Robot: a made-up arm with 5 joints.
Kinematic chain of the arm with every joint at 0, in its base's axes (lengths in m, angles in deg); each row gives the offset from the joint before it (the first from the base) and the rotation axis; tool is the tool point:
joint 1: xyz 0 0 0.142 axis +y
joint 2: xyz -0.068 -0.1 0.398 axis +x
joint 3: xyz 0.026 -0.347 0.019 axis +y
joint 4: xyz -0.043 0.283 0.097 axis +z
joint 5: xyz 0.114 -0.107 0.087 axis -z
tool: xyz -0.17 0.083 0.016
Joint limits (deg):
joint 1: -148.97..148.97
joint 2: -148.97..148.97
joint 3: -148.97..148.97
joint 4: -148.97..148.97
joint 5: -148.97..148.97
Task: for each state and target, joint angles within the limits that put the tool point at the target. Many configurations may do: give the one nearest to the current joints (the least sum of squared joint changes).
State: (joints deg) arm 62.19 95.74 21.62 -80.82 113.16
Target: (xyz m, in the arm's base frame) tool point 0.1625 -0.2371 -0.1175
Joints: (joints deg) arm 106.83 78.94 32.10 -40.28 104.93
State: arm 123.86 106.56 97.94 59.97 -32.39
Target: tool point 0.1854 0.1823 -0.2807
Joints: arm 148.47 141.19 115.82 64.59 -73.02
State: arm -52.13 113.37 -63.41 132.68 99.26
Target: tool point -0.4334 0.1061 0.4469
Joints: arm -26.37 103.96 -87.41 143.31 94.28
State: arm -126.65 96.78 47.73 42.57 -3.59
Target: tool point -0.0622 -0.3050 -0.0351
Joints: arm -148.97 97.52 20.70 23.88 -23.79
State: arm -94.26 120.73 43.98 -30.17 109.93
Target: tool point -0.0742 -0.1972 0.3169
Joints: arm -80.93 100.35 23.42 -48.11 122.62
